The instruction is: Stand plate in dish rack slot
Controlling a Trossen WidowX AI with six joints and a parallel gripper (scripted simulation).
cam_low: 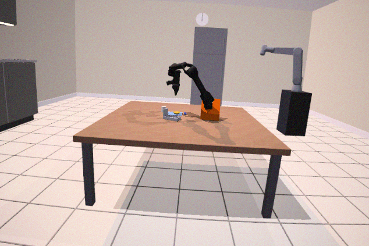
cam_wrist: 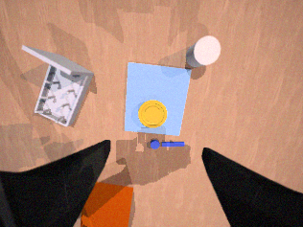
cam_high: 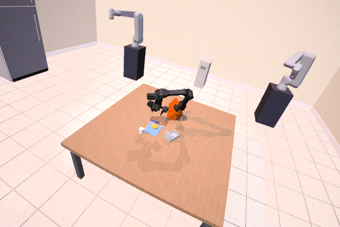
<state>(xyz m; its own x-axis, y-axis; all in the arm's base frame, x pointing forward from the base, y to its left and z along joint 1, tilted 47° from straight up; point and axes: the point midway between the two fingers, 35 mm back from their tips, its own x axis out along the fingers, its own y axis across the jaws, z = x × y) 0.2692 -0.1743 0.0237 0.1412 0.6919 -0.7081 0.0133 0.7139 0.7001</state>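
Now: the yellow plate 160 mm below my gripper tip and 20 mm behind it. From my gripper tip the other things lie so: white cup 150 mm below, 110 mm ahead, 80 mm to the right; dish rack 190 mm to the left, 150 mm below, 20 mm ahead; blue cloth 180 mm below, 10 mm to the right, 10 mm ahead.
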